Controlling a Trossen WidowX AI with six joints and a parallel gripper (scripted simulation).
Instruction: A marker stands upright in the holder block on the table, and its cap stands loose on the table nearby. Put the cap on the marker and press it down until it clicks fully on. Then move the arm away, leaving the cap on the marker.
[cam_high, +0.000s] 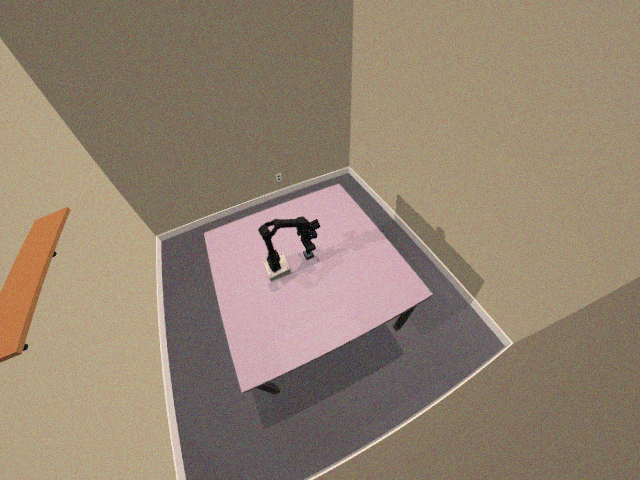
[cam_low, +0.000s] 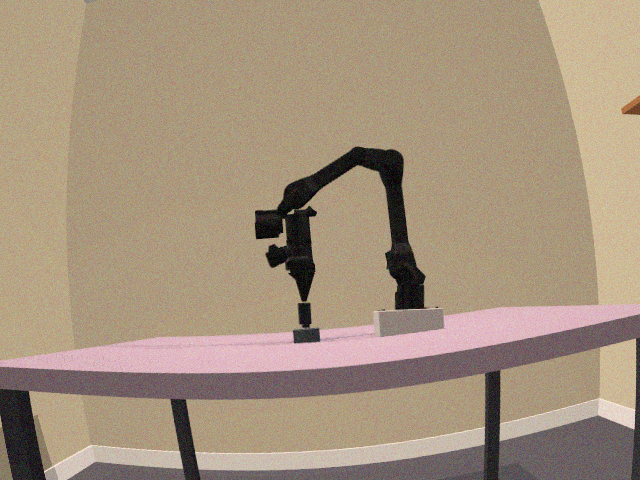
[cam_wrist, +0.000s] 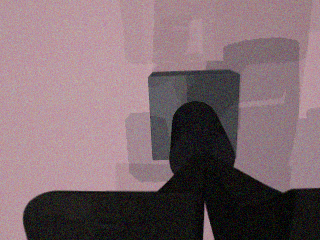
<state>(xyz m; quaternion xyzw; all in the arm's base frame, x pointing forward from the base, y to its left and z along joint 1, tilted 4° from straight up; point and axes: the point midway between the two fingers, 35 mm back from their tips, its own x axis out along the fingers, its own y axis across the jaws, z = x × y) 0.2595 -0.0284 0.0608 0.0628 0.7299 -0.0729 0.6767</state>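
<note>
Right now the marker cap is 3 cm below my gripper tip. Round my gripper tip: holder block (8 cm below).
</note>
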